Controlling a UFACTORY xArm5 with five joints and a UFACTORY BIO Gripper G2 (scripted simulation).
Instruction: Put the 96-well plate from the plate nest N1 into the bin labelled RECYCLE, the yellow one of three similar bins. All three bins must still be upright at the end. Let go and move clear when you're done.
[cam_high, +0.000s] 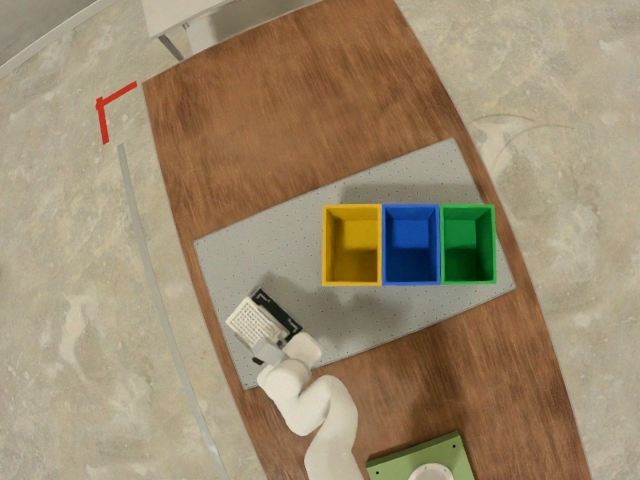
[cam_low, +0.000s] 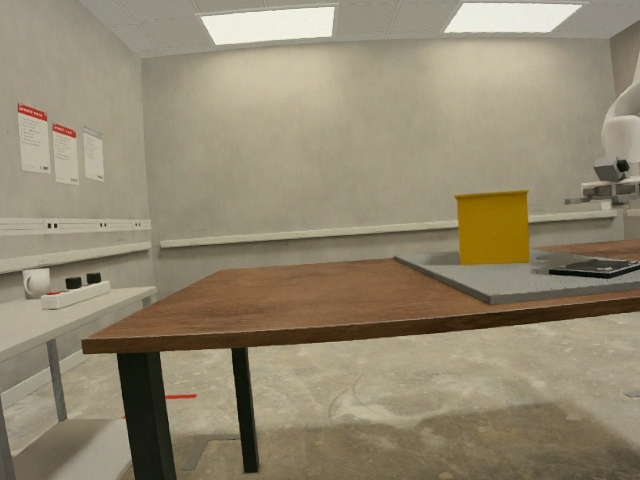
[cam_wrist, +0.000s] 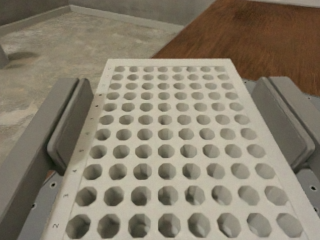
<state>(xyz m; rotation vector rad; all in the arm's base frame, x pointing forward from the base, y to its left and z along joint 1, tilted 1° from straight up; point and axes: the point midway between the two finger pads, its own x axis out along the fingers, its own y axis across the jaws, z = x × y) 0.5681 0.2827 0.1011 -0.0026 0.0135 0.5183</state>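
The yellow bin lies 11 cm ahead of my hand, 29 cm to the right of it and 5 cm below it. From my hand the other things lie so: black plate nest (13 cm below); blue bin (6 cm ahead, 41 cm to the right, 5 cm below); white 96-well plate (1 cm below).
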